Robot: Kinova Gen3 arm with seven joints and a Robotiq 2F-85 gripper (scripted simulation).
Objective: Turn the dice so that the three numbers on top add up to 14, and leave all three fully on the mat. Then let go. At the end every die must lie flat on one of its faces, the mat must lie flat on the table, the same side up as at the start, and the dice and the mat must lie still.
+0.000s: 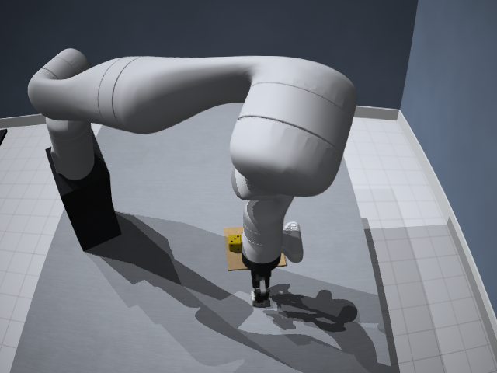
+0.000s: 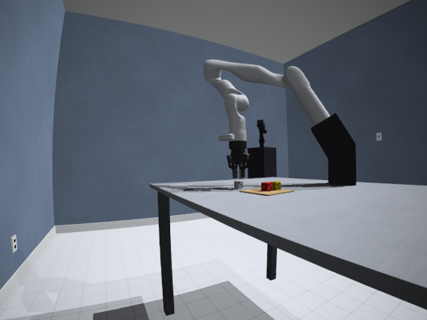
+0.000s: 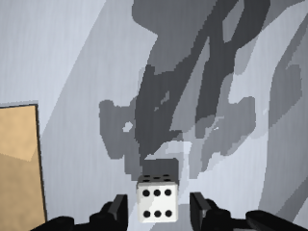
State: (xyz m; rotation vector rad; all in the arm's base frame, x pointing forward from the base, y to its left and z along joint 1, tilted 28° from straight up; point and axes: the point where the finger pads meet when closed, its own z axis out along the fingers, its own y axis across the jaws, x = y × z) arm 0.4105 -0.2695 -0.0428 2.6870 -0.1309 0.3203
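Right now my hand is 4 cm above the white die. The rest, counted from my hand: tan mat: 3 cm ahead, 17 cm to the left, 5 cm below; then red die: 3 cm ahead, 17 cm to the left, 4 cm below; then yellow die: 2 cm behind, 17 cm to the left, 4 cm below.
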